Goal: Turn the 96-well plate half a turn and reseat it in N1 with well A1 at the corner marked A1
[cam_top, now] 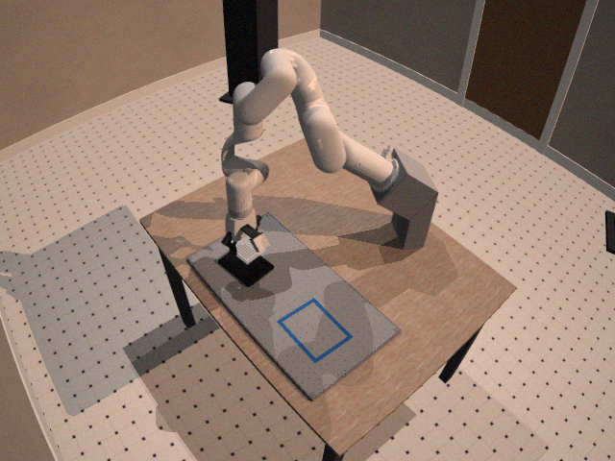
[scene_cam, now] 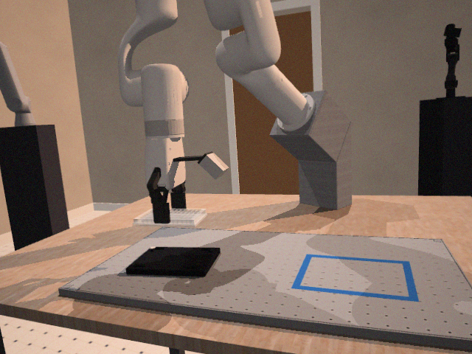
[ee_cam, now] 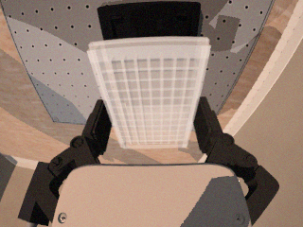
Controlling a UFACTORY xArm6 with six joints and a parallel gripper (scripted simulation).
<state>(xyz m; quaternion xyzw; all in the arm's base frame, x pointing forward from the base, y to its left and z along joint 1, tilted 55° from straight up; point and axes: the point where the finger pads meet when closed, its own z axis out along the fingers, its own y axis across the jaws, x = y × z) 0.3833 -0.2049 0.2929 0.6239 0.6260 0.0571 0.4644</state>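
Now: the 96-well plate 10 mm below my hand. Round my hand: black plate nest N1: 100 mm below.
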